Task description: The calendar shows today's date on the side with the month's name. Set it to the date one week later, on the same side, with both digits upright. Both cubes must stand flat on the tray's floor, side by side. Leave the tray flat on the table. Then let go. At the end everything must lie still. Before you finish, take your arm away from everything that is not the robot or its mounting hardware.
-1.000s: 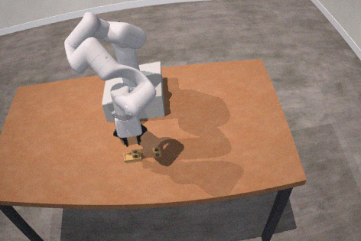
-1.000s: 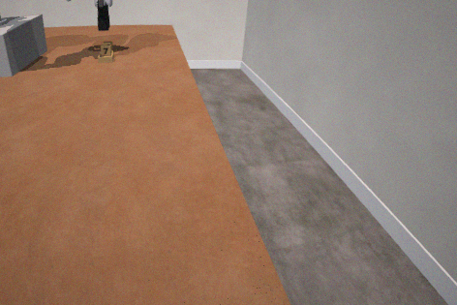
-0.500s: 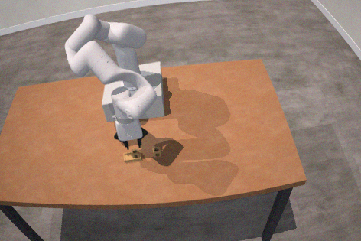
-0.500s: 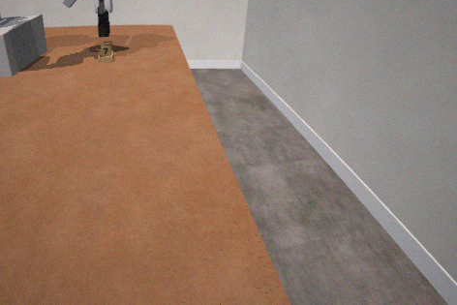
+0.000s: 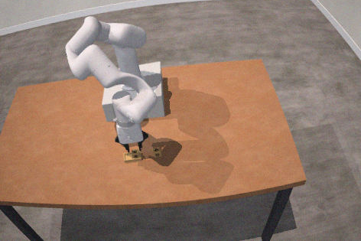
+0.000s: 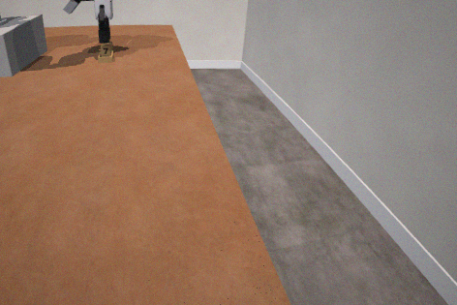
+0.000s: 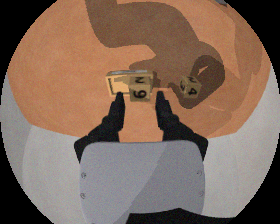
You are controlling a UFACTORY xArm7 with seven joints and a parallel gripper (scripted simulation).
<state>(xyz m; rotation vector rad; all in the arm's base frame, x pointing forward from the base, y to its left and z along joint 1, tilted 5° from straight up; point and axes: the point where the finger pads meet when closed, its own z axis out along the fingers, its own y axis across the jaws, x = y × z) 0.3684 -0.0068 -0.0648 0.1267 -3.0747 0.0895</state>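
Right now the wooden tray is 20 mm to the right of my hand and 60 mm below it.
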